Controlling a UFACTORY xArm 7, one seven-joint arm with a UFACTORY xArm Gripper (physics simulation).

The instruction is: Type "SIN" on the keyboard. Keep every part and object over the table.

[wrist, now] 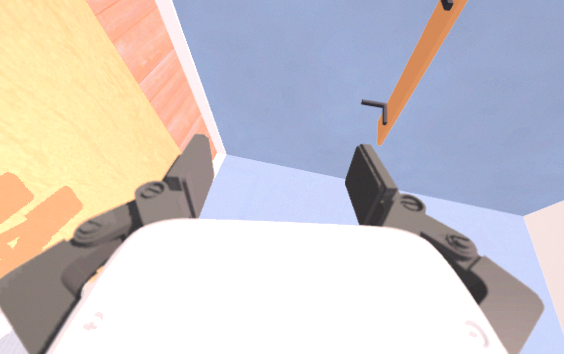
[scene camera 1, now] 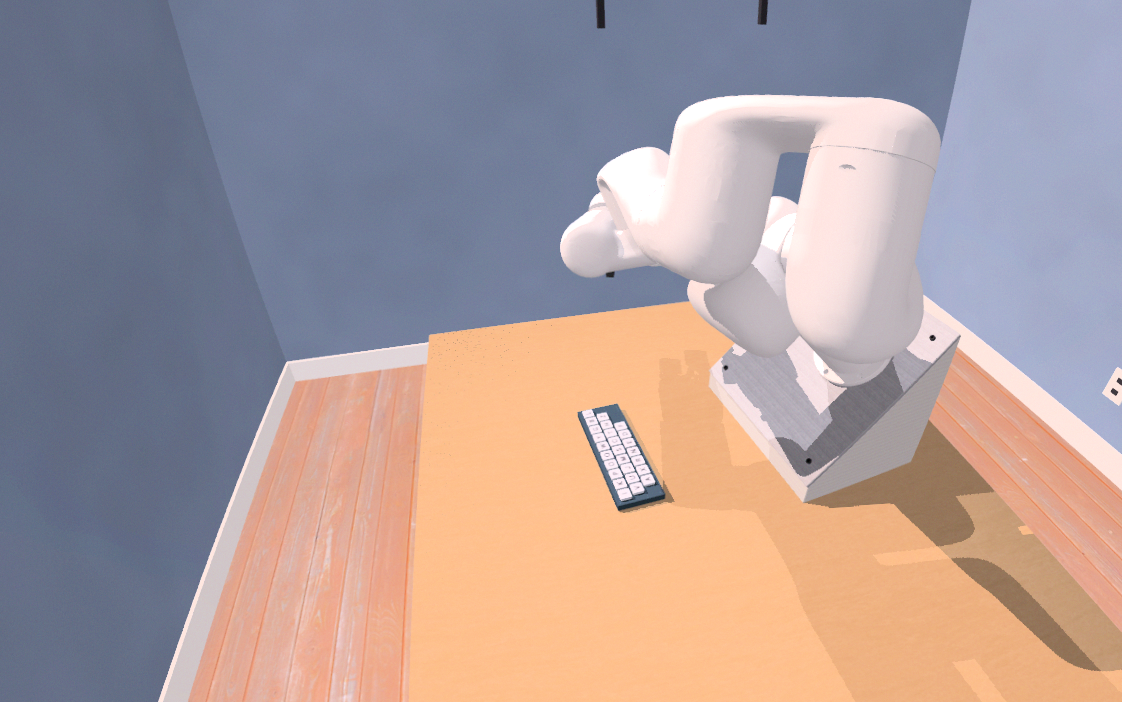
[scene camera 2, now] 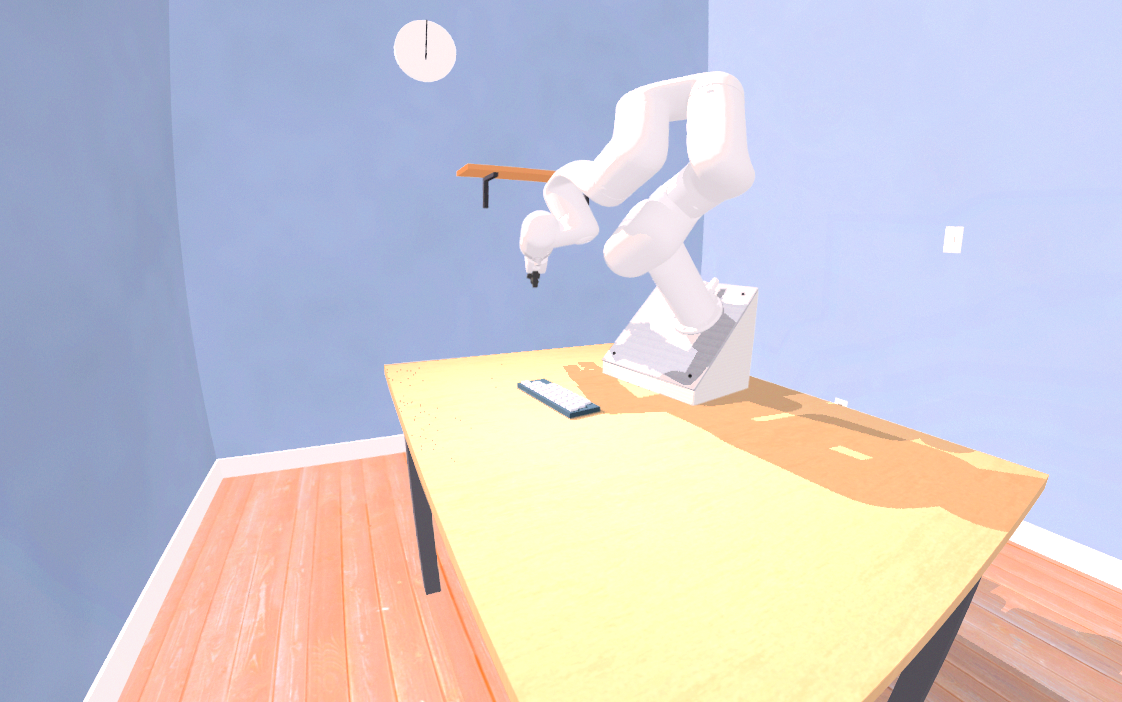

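Where they show: gripper, fingertip midpoint: (wrist: 282, 159); arm's base, origin of the base link: (scene camera 2: 697, 314).
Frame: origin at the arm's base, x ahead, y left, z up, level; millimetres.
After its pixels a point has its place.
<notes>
A dark blue keyboard (scene camera 1: 620, 456) {z -151, x 353, y -64 mm} (scene camera 2: 557, 398) {z -151, x 371, y -47 mm} with white keys lies flat on the table, in front of the robot's base. Its key letters are too small to read surely. My gripper (scene camera 2: 534, 283) (wrist: 282, 159) {z 116, x 250, y -341 mm} is open and empty, high above the table. In the wrist view its two dark fingers stand wide apart, with walls showing between and beyond them. The keyboard does not show in the wrist view. In scene camera 1 the gripper is mostly hidden behind the arm; a small dark part shows under the wrist.
The table (scene camera 1: 513, 579) {z -169, x 559, y 84 mm} (scene camera 2: 579, 538) {z -169, x 592, y 315 mm} (wrist: 75, 100) {z -169, x 171, y -405 mm} carries the robot's wedge-shaped white base (scene camera 1: 877, 455) {z -119, x 10, y 110 mm} (scene camera 2: 728, 355) {z -75, x 23, y 110 mm} beside the keyboard. Arm shadows fall on the table. A wooden wall shelf (scene camera 2: 513, 173) (wrist: 415, 65) is on the wall behind. The table's left edge borders the wooden floor.
</notes>
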